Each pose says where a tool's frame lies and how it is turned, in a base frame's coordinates. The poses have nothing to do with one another.
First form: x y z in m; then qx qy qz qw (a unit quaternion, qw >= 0).
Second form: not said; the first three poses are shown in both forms.
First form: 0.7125 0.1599 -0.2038 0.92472 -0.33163 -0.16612 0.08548
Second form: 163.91 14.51 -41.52 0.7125 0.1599 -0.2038
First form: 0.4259 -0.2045 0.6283 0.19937 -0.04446 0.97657 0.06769
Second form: -3.74 -23.29 172.84 0.4259 -0.2045 0.6283
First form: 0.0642 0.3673 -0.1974 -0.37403 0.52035 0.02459 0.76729
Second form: -71.95 54.78 -37.55 0.0642 0.3673 -0.1974
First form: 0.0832 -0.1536 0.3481 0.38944 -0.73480 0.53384 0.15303
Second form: -119.94 -39.84 -147.82 0.0832 -0.1536 0.3481
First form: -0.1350 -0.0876 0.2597 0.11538 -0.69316 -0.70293 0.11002
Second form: 89.29 0.55 -161.66 -0.1350 -0.0876 0.2597
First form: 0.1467 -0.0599 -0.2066 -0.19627 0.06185 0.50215 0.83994
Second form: -16.30 17.52 59.22 0.1467 -0.0599 -0.2066
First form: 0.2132 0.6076 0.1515 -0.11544 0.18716 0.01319 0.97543
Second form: -13.70 21.60 -1.08 0.2132 0.6076 0.1515
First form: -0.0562 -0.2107 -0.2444 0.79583 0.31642 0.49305 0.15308
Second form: 130.04 -43.46 64.40 -0.0562 -0.2107 -0.2444
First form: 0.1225 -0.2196 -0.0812 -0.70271 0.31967 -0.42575 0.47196
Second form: -101.60 -17.25 -63.03 0.1225 -0.2196 -0.0812
